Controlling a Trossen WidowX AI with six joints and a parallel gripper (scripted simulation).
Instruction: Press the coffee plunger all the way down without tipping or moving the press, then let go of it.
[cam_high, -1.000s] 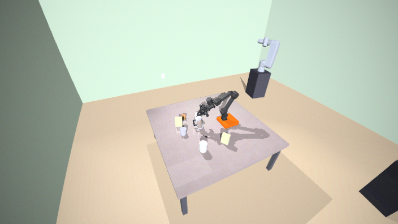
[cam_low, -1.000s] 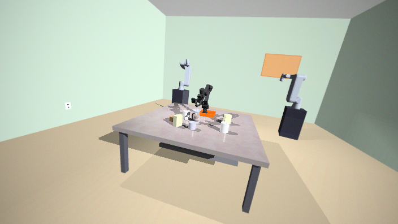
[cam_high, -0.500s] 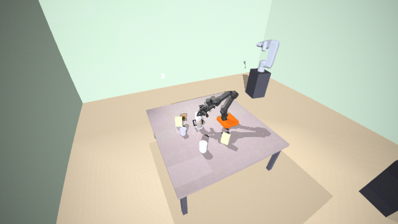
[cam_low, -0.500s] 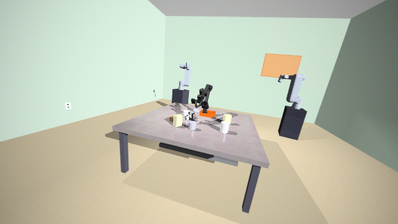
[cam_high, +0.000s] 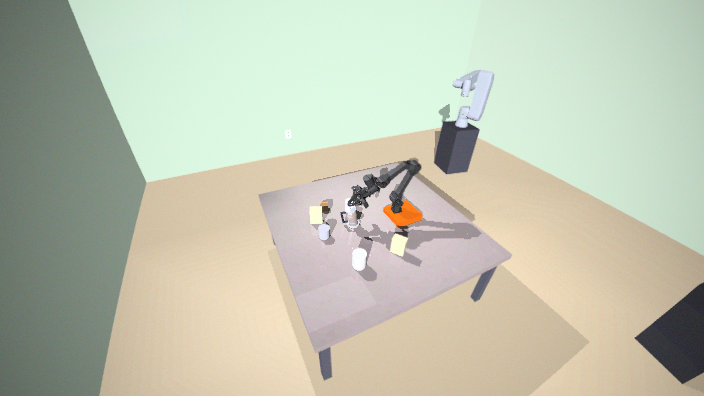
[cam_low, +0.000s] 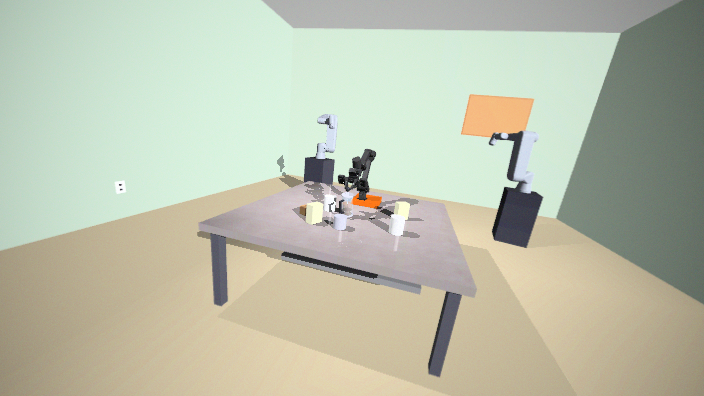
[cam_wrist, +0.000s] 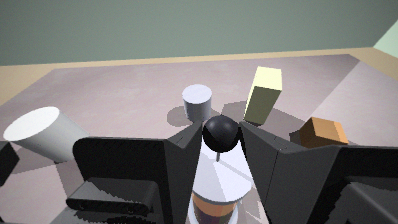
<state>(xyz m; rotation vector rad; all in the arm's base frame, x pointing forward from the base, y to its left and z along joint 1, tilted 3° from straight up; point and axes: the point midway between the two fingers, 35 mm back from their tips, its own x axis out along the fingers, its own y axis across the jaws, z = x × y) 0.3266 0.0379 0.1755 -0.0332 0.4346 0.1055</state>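
Right now my gripper tip is 9 cm above the coffee press, 1 cm to the left of it and 1 cm past it. Round my gripper tip: small orange block: 21 cm to the right, 16 cm below, 12 cm ahead; then grey cylinder: 17 cm ahead, 15 cm below, 6 cm to the left.
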